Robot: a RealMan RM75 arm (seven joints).
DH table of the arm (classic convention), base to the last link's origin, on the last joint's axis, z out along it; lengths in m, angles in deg. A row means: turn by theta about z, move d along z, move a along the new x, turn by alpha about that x. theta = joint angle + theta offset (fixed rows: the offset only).
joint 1: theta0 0, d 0.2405, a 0, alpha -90
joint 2: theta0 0, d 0, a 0, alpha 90
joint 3: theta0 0, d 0.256, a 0, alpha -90
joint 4: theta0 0, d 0, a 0, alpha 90
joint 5: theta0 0, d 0.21, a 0, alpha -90
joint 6: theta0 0, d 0, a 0, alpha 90
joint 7: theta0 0, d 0.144, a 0, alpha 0
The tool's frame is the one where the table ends.
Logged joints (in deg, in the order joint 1, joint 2, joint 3, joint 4, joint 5, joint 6, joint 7), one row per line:
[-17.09 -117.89 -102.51 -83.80 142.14 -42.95 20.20]
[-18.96 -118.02 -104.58 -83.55 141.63 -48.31 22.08]
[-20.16 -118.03 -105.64 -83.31 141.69 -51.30 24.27]
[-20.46 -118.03 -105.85 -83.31 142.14 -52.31 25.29]
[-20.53 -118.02 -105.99 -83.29 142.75 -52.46 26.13]
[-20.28 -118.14 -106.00 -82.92 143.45 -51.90 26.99]
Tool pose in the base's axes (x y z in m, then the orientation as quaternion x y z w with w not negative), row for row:
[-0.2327 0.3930 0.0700 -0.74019 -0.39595 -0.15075 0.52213]
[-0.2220 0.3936 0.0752 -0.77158 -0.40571 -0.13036 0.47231]
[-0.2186 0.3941 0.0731 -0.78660 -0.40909 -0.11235 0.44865]
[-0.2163 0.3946 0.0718 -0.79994 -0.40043 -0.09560 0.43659]
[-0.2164 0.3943 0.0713 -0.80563 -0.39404 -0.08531 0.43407]
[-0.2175 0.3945 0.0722 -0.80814 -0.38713 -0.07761 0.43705]
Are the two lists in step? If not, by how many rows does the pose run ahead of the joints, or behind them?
The pose runs 1 row behind the joints: the pose in row i belongs to the joints in row i - 1.
